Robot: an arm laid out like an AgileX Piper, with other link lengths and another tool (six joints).
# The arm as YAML. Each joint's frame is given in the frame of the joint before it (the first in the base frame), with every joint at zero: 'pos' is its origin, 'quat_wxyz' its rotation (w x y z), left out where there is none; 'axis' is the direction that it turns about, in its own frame. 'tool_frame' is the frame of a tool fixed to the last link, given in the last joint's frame.
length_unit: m
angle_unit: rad
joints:
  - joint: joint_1
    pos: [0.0, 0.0, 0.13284]
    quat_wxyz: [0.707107, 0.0, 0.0, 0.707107]
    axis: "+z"
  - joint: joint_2
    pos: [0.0, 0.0, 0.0]
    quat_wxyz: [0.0, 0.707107, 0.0, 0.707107]
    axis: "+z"
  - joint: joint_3
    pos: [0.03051, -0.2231, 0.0]
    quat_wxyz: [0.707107, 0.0, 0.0, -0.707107]
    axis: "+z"
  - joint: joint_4
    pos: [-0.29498, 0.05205, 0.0]
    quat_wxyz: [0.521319, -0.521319, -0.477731, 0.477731]
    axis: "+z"
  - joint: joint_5
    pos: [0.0, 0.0, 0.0]
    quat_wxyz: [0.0, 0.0, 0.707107, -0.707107]
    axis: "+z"
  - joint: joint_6
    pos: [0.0, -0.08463, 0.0]
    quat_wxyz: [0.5, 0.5, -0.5, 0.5]
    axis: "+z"
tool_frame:
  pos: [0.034, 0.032, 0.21]
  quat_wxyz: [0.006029, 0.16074, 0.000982, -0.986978]
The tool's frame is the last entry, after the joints.
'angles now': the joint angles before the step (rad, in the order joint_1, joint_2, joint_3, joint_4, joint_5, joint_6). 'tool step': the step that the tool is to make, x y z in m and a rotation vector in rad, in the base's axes. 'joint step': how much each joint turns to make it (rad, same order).
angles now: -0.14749, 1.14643, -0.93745, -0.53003, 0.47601, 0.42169
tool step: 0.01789, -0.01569, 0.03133, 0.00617, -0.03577, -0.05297
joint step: 0.00000, 0.08176, -0.14180, -0.04003, 0.04884, 0.06403
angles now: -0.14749, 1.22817, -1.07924, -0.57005, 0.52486, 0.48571
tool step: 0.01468, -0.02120, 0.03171, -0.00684, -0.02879, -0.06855
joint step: 0.00001, 0.08709, -0.15538, -0.05624, 0.07072, 0.06558
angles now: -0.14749, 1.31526, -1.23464, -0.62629, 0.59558, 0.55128
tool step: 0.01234, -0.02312, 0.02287, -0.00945, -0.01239, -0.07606
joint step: 0.00043, 0.09805, -0.15554, -0.05601, 0.08116, 0.05685
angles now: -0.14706, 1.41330, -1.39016, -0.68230, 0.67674, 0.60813
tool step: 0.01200, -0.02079, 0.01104, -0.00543, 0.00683, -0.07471
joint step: 0.00453, 0.11119, -0.15470, -0.04468, 0.08848, 0.04194
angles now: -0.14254, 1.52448, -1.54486, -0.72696, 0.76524, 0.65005
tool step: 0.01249, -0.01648, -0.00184, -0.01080, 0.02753, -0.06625
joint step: 0.01103, 0.12008, -0.14383, -0.04384, 0.08736, 0.02931
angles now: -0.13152, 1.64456, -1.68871, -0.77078, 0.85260, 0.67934
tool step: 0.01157, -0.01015, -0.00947, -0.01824, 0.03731, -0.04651
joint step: 0.01444, 0.10834, -0.11546, -0.03933, 0.07021, 0.01362
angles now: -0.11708, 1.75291, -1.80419, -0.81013, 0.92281, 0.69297
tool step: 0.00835, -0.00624, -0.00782, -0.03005, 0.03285, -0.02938
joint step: 0.01433, 0.08026, -0.08056, -0.04219, 0.04855, 0.00511
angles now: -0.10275, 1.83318, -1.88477, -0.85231, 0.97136, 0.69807
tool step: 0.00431, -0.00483, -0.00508, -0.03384, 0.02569, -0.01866
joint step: 0.01022, 0.04904, -0.04342, -0.04141, 0.02886, 0.00297
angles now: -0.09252, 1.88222, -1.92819, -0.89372, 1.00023, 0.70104
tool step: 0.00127, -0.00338, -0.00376, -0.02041, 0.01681, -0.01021
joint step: 0.00373, 0.02281, -0.01566, -0.02390, 0.01343, 0.00081
